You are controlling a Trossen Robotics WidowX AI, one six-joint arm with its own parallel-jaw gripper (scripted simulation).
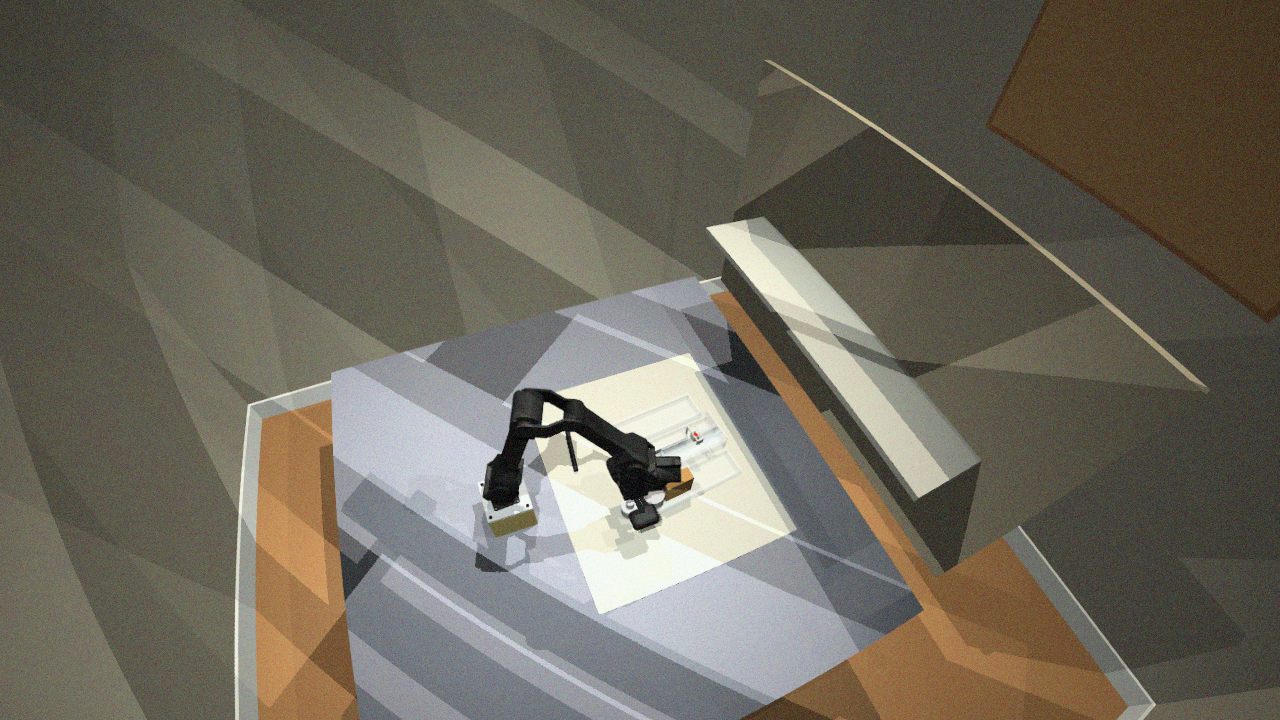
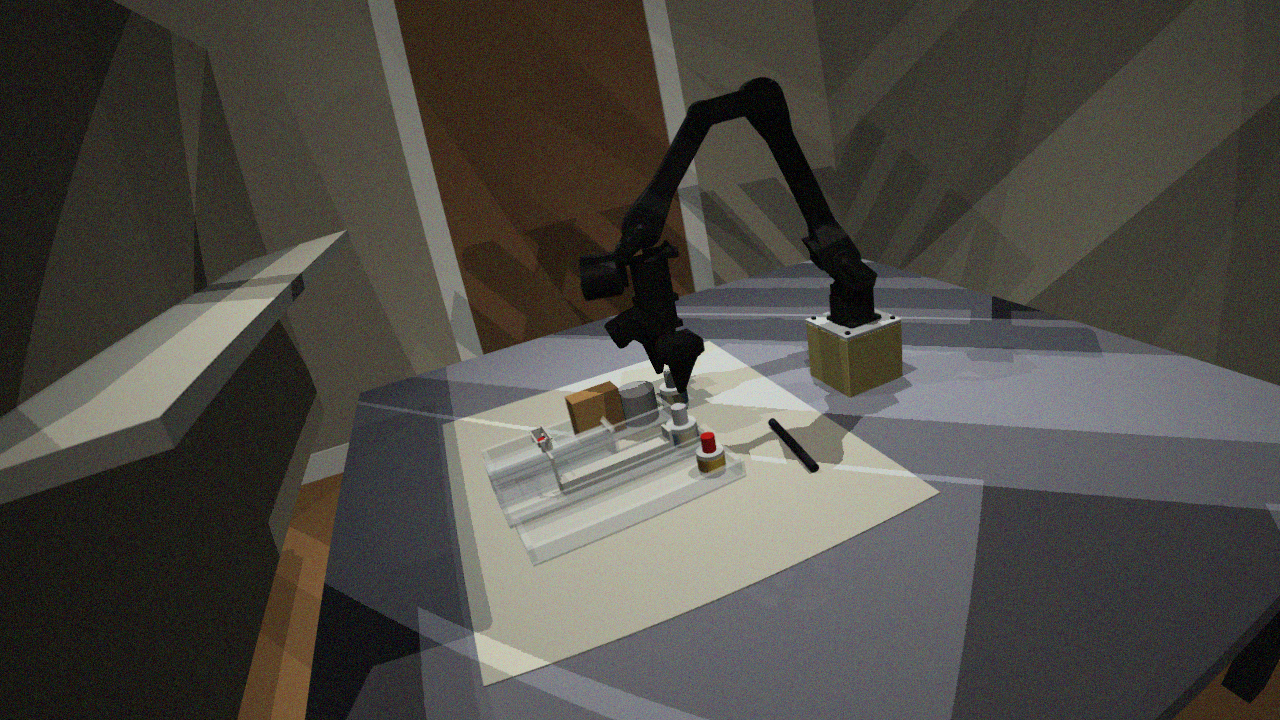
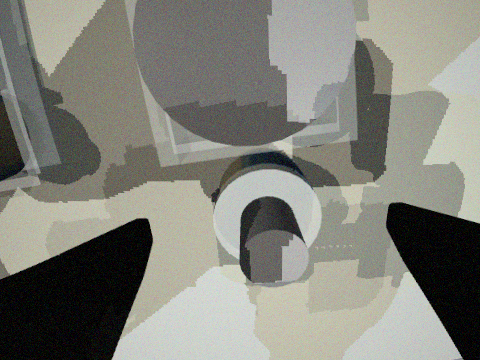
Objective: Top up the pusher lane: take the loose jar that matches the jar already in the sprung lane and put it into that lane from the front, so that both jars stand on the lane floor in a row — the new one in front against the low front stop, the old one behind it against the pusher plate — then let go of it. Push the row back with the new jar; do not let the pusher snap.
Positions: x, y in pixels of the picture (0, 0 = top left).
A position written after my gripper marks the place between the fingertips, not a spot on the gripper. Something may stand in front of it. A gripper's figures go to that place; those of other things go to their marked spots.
Labels:
My gripper (image 2: 670, 382): 1.00 m from the lens. A wide grey cylinder (image 2: 638, 397) is 0.94 m from the lens. A brown box (image 2: 585, 408): 0.93 m from the lens. A cream mat (image 2: 525, 617) is 0.69 m from the lens. The marked spots on the brown box and the cream mat are 0.37 m apart.

